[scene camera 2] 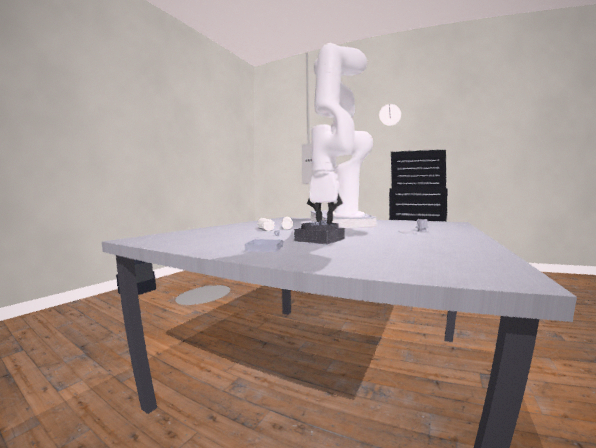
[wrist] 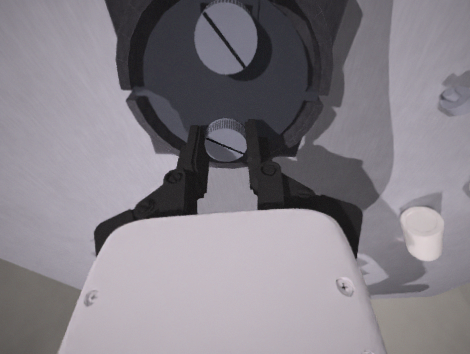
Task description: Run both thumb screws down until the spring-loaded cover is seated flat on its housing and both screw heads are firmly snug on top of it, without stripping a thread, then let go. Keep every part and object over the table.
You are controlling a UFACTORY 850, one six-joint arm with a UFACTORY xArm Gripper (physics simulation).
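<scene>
The dark housing [scene camera 2: 319, 235] [wrist: 126, 65] stands on the table [scene camera 2: 410, 260]. Its round dark cover [wrist: 180, 95] lies inside the raised rim in the wrist view; whether it is flat cannot be told. One thumb screw [wrist: 226, 147], with a knurled edge and a slotted head, is at the near side of the cover. My gripper [scene camera 2: 324, 219] [wrist: 225, 138] points down over the housing and is shut on this screw, one finger on each side. The other thumb screw [wrist: 222, 45] is at the far side of the cover, outside the fingers, and casts a shadow on it.
A shallow pale tray [scene camera 2: 264, 245] lies left of the housing. White cylinders [scene camera 2: 266, 224] [wrist: 423, 234] stand or lie further back left. A small grey object [scene camera 2: 422, 225] is at the back right. The robot's base [scene camera 2: 356, 220] is behind the housing.
</scene>
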